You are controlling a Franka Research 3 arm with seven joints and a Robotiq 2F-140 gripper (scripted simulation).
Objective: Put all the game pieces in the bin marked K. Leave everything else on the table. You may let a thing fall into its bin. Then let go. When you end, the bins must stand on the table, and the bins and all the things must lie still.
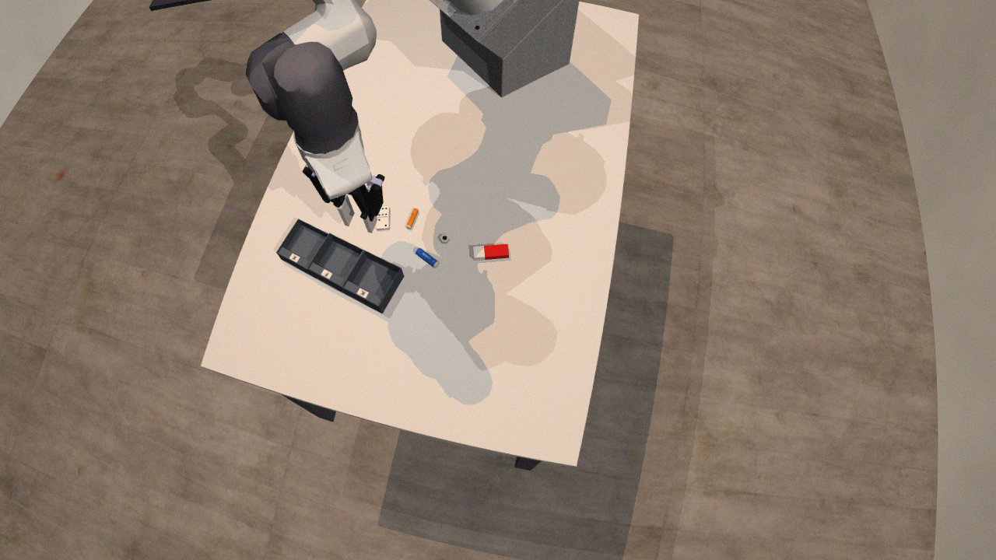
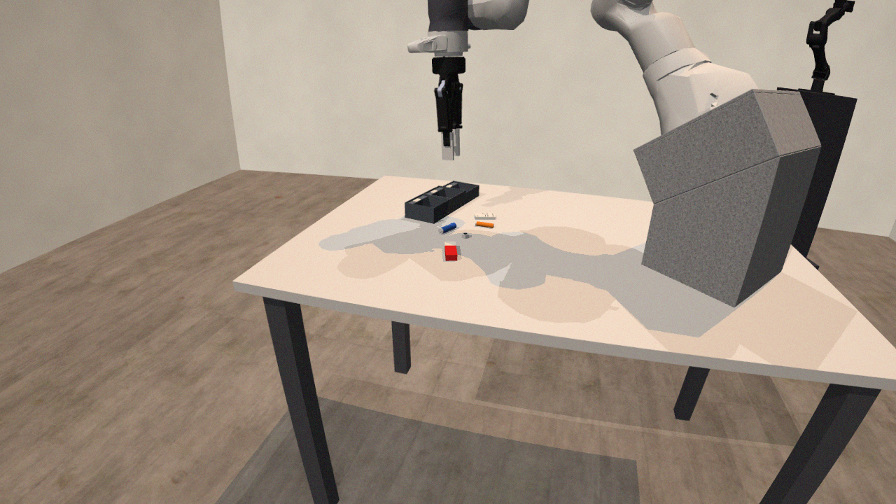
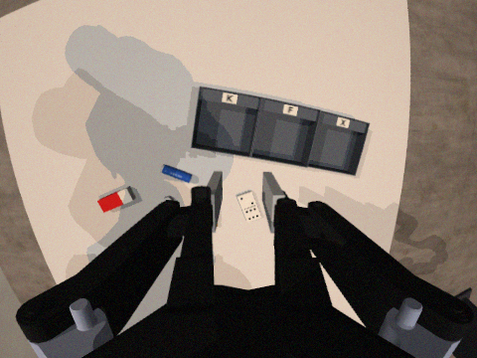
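The white domino is 180 mm below my hand, 90 mm behind it and 10 mm to the left of it. Also, from my hand: tray (160 mm below, 70 mm to the right, 20 mm ahead); then orange battery (180 mm below, 80 mm behind, 70 mm to the left); then blue battery (170 mm below, 100 mm to the left).
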